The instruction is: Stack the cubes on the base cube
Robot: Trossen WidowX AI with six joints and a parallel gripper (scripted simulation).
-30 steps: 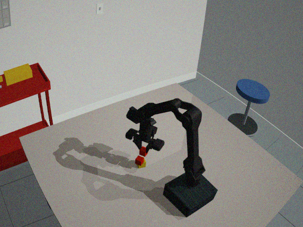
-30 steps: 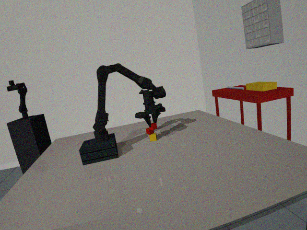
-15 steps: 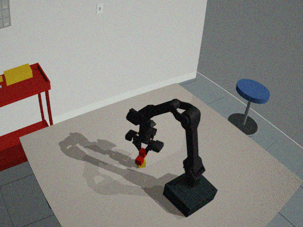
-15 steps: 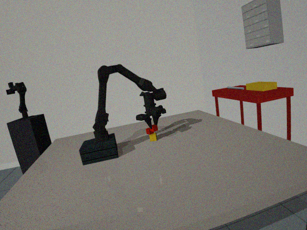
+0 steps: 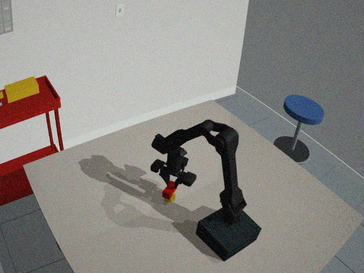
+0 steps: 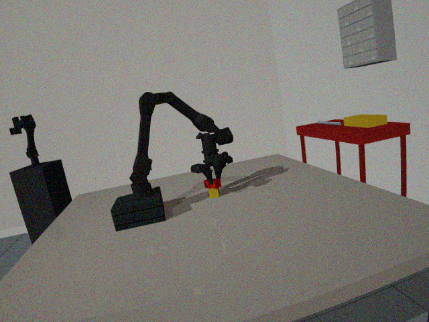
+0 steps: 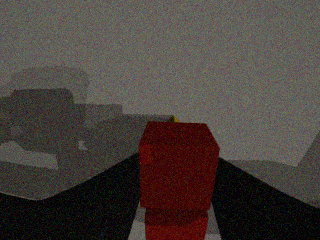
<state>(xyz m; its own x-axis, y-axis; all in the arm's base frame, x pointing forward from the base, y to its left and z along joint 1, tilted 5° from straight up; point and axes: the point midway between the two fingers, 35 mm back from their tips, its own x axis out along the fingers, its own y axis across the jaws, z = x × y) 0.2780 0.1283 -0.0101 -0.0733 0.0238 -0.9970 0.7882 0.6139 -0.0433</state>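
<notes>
Right now the red cube is right at my gripper tip. From my gripper tip the other things lie so: yellow cube: 4 cm below, 2 cm to the left, 1 cm behind.
</notes>
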